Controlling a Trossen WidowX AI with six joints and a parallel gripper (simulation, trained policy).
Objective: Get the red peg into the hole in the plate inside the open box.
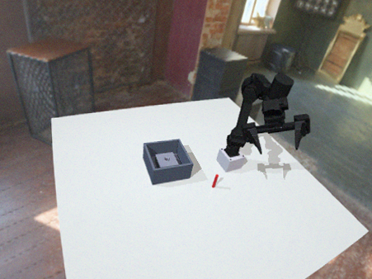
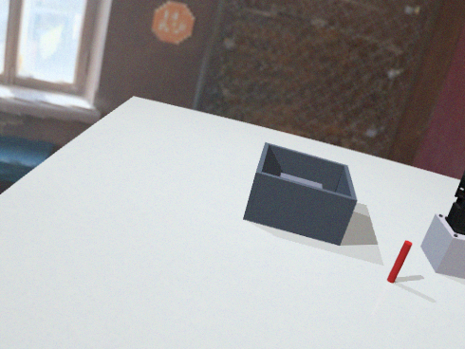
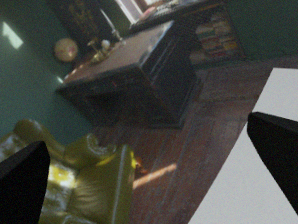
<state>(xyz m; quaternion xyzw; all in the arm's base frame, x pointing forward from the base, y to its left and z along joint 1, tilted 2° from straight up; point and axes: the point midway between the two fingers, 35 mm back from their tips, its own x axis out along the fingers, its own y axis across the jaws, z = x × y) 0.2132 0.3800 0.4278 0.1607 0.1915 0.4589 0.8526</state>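
Now: gripper tip 9 cm past the red peg, 29 cm to the left of it and 46 cm above it. From my gripper tip the other things lie so: dark grey box (9 cm ahead, 47 cm to the right, 47 cm below); grey plate (9 cm ahead, 47 cm to the right, 45 cm below).
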